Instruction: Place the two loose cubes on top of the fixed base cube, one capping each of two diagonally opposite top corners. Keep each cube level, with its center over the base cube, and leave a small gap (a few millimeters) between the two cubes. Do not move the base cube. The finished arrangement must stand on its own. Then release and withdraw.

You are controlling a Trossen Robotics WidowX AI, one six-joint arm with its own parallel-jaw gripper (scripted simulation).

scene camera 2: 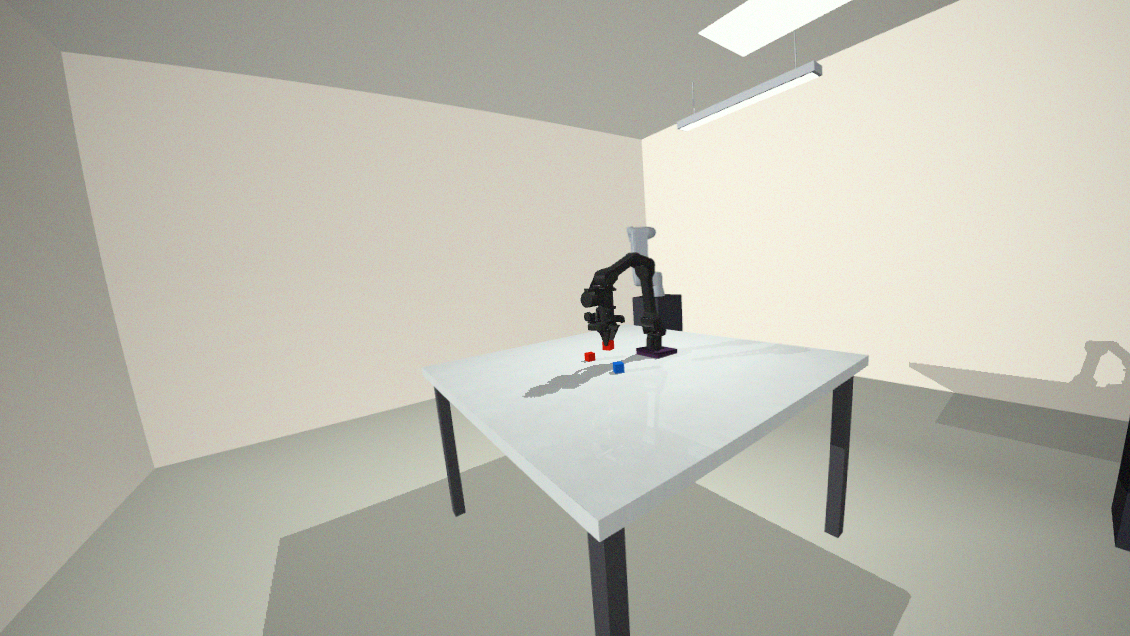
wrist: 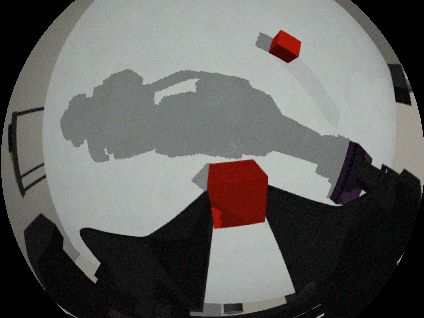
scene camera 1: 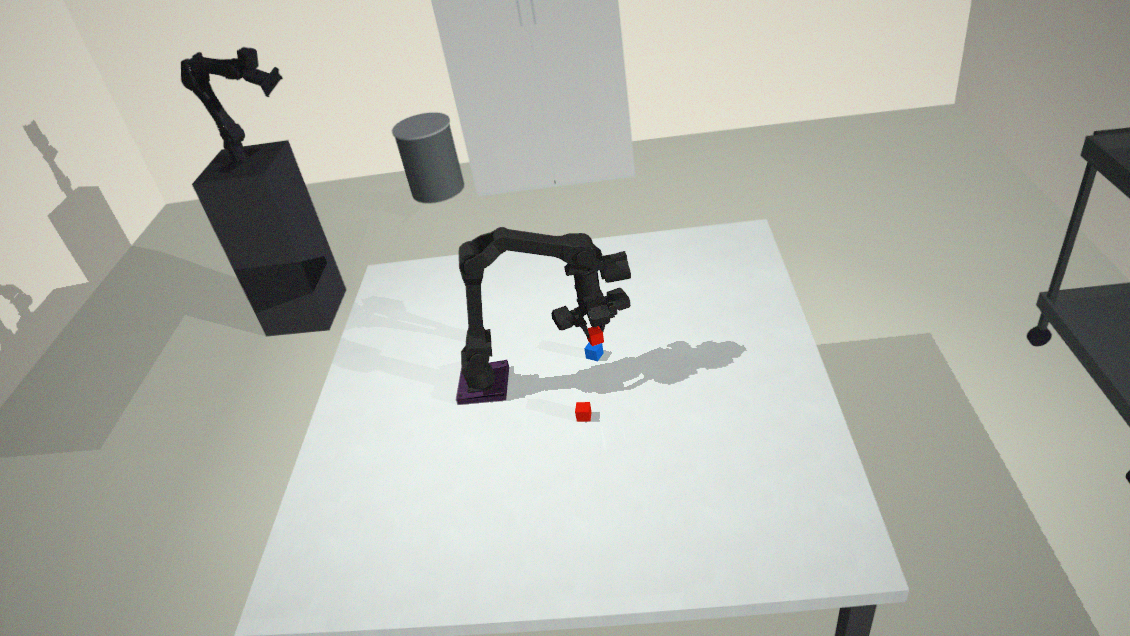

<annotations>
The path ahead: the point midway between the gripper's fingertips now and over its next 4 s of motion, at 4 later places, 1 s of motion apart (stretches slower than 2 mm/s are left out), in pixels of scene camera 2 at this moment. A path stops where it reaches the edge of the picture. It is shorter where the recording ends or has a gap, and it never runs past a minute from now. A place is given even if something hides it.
My gripper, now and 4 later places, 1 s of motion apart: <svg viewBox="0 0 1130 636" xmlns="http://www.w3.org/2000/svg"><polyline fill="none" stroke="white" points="608,344 622,352 622,357 618,350 597,341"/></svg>
</annotations>
